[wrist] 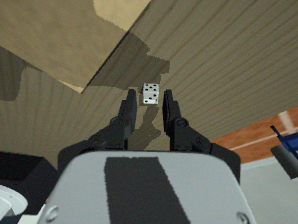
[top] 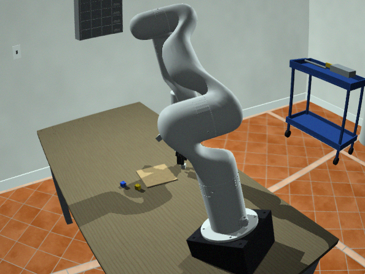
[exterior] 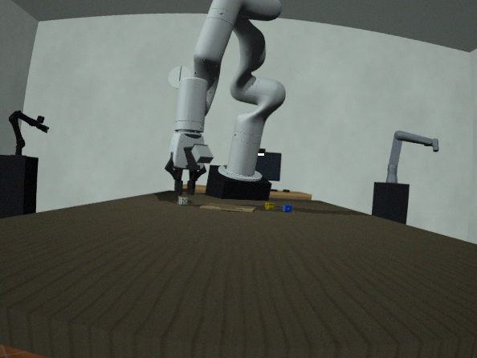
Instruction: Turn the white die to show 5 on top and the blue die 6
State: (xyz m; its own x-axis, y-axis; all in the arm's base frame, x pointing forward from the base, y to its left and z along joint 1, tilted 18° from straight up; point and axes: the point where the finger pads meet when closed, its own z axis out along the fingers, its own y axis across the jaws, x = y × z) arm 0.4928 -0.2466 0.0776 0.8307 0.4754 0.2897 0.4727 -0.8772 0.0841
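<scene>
Now: the white die 1 cm behind my hand and 4 cm below it. From my hand the other things lie so: tan mat (3 cm ahead, 13 cm to the left, 5 cm below); then yellow die (25 cm to the left, 4 cm below); then blue die (5 cm ahead, 29 cm to the left, 4 cm below).
</scene>
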